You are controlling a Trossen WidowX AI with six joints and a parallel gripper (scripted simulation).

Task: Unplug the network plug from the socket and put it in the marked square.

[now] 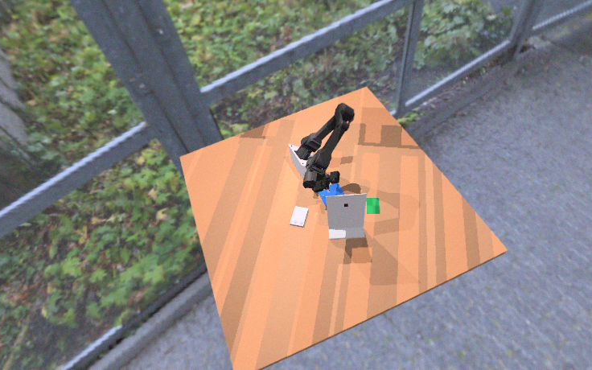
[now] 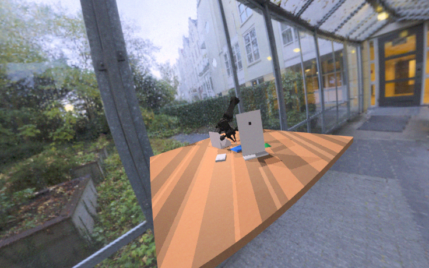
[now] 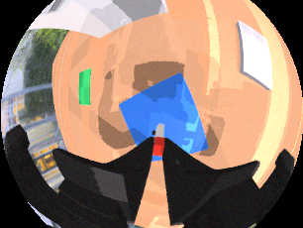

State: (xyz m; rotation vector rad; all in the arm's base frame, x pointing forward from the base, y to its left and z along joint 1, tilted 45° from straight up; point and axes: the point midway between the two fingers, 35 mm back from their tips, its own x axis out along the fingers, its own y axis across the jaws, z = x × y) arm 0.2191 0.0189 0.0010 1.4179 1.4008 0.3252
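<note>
Right now the blue marked square is 2 cm to the left of my gripper tip and 7 cm below it. Round my gripper tip: green square (18 cm ahead, 16 cm to the left, 7 cm below); grey panel (22 cm ahead, 3 cm to the right, 7 cm above); network plug (right at my gripper tip).
</note>
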